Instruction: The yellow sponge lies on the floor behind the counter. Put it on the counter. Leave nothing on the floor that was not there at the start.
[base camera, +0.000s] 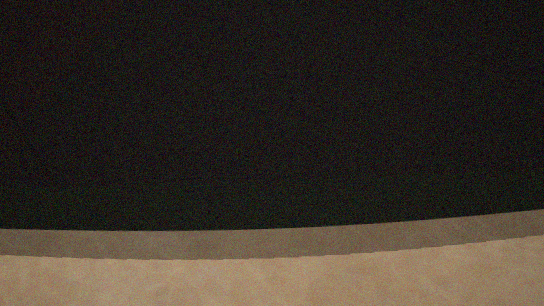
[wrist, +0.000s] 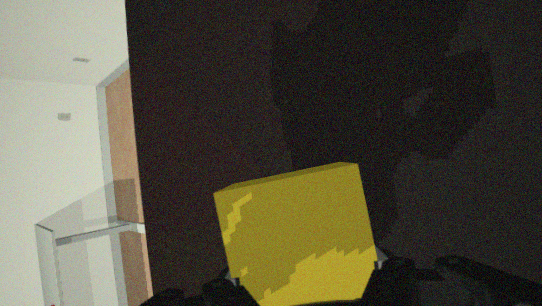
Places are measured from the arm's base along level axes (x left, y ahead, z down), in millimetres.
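Where they show: gripper, fingertip midpoint: (wrist: 304, 267).
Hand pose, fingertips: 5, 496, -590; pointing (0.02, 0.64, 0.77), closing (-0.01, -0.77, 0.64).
After its pixels a point has its place, as x, y, z.
The yellow sponge (wrist: 300, 220) @(-28, 472, -619) is between the two black fingertips at the bottom of the wrist view, slightly tilted, with its far end sticking out beyond them. My gripper (wrist: 304, 267) @(5, 496, -590) is shut on the yellow sponge. The sponge and the gripper do not show in the base camera view. A large dark surface (base camera: 270, 110) @(-13, 297, 172) (wrist: 210, 100) @(-132, 663, -514) fills most of both views; I cannot tell whether it is the counter. The counter's top cannot be made out.
In the base camera view a tan floor (base camera: 270, 285) @(-8, 275, 396) with a shaded strip runs below the dark surface. In the wrist view a white wall (wrist: 30, 150) @(-432, 3685, -299), an orange-brown panel (wrist: 122, 130) and a grey rail (wrist: 92, 233) @(351, 3255, 34) stand at the left, past the dark surface's edge.
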